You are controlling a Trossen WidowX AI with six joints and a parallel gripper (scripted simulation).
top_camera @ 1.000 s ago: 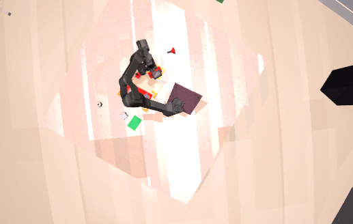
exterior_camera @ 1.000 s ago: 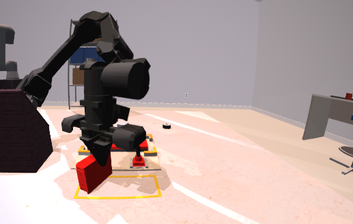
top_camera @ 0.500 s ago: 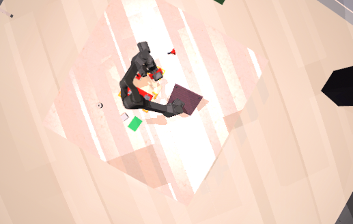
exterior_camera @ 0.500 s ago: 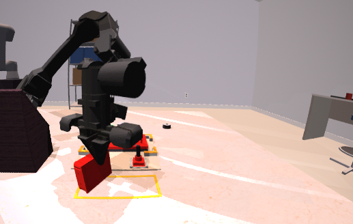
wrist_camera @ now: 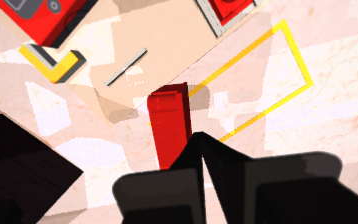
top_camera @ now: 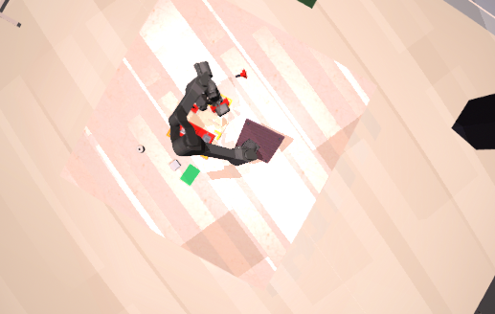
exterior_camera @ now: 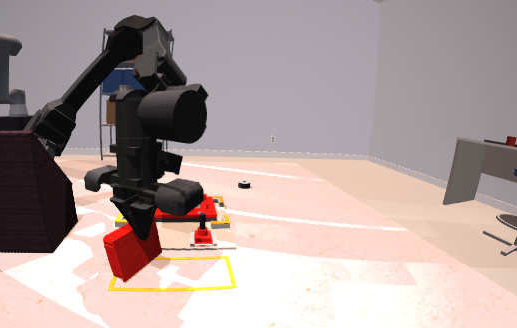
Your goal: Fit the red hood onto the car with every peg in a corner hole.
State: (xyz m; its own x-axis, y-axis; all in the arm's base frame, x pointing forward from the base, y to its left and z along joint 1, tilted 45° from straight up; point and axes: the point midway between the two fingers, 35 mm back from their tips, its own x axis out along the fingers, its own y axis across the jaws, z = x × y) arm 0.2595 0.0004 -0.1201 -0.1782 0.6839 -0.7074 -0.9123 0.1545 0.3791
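Now: gripper tip 8 cm short of the black post, 9 cm to the right of it and 2 cm above it. Round my gripper tip: orange-cornered jig: 2 cm ahead, 18 cm to the left, 4 cm below; grey engine block: 4 cm ahead, 22 cm to the left, 3 cm below; red hood: 2 cm behind, 2 cm below.
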